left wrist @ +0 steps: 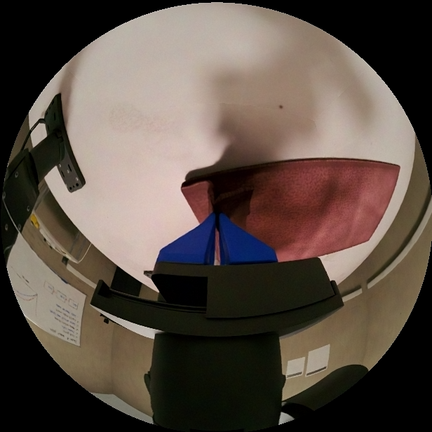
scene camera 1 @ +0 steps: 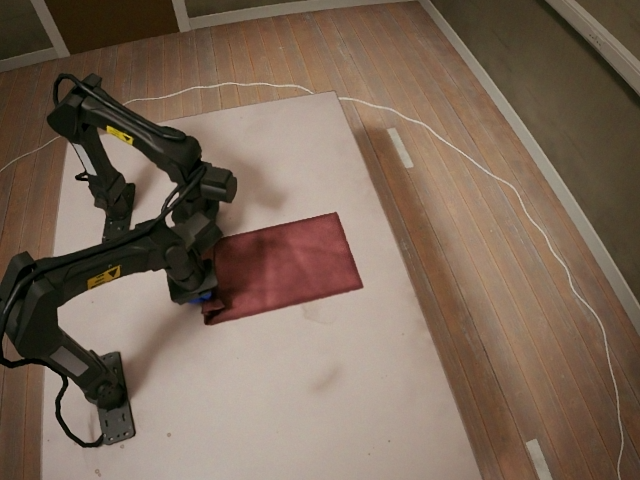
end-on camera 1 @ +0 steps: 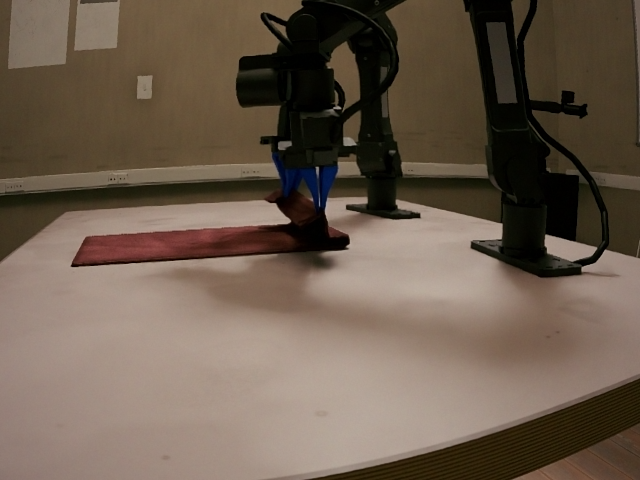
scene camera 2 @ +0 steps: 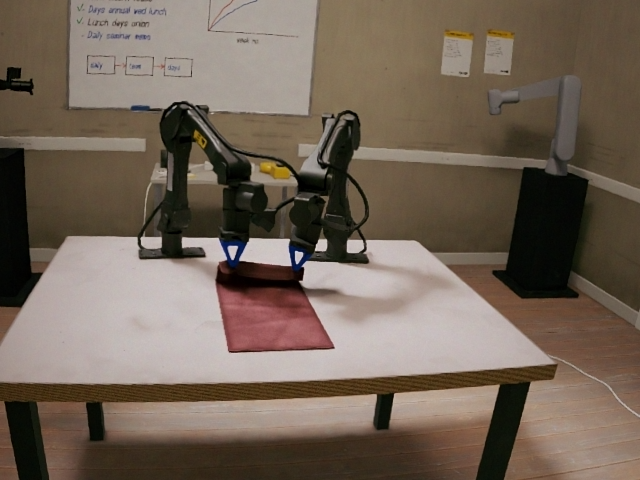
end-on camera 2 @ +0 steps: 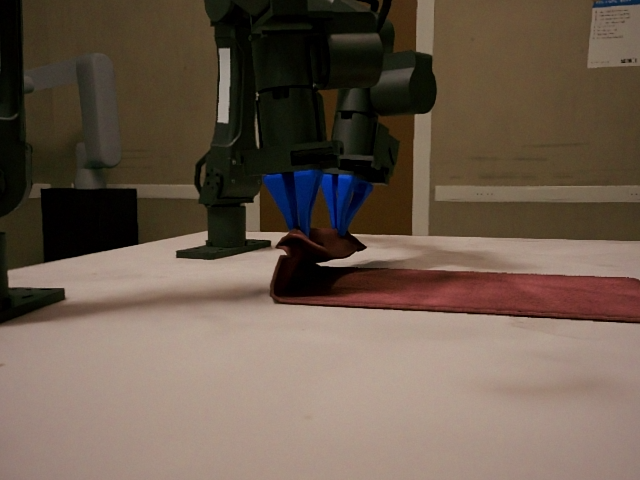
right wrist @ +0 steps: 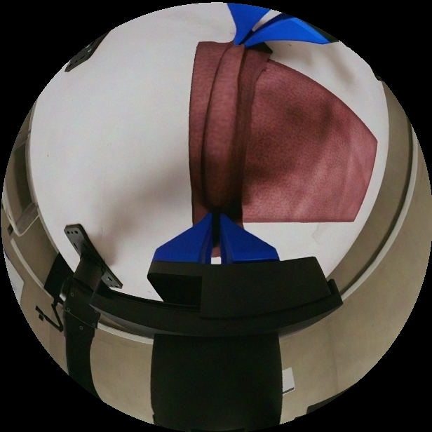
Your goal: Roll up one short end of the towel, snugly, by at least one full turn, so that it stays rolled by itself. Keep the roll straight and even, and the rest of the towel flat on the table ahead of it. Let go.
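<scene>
A dark red towel lies with its long part flat. Its short end by the arm bases turns up and over; the lifted edge is wavy and held above the flat part, with a gap below in end-on camera 2. My left gripper is shut on one corner. My right gripper is shut on the other corner. Scene camera 1 hides the fingertips.
The pale table top surrounds the towel. Both arm bases stand on it behind the held end. The two wrists are close together above the towel. A white cable runs along the floor.
</scene>
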